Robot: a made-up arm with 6 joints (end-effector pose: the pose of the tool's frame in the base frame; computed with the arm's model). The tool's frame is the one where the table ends.
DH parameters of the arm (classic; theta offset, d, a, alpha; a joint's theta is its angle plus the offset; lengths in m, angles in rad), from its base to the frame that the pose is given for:
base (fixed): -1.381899 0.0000 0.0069 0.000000
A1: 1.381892 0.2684 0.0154 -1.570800
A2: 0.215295 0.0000 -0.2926 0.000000
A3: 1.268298 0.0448 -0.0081 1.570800
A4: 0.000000 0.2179 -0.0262 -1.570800
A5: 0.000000 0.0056 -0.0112 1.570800
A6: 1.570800 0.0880 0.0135 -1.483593
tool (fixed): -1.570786 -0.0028 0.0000 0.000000
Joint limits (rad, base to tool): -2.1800..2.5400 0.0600..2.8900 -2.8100..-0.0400 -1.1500..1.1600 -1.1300..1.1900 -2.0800..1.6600
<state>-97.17 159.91 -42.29 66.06 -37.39 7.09</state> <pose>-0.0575 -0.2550 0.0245 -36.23 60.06 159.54</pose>
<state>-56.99 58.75 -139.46 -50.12 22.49 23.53</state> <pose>0.0235 0.0717 0.8485 13.45 -59.72 -97.38</pose>
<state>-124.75 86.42 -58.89 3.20 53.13 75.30</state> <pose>-0.1328 -0.3022 0.4272 105.87 74.83 -95.14</pose>
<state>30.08 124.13 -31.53 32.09 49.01 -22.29</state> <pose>0.1557 0.1743 0.1915 157.66 38.41 179.42</pose>
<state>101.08 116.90 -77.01 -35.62 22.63 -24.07</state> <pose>-0.1386 0.4177 0.3189 -80.76 52.75 71.92</pose>
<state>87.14 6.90 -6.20 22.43 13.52 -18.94</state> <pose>-0.0538 0.0367 0.4113 3.73 13.19 92.64</pose>
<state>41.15 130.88 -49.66 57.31 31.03 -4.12</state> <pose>0.2119 0.2645 0.1593 153.23 59.59 144.97</pose>
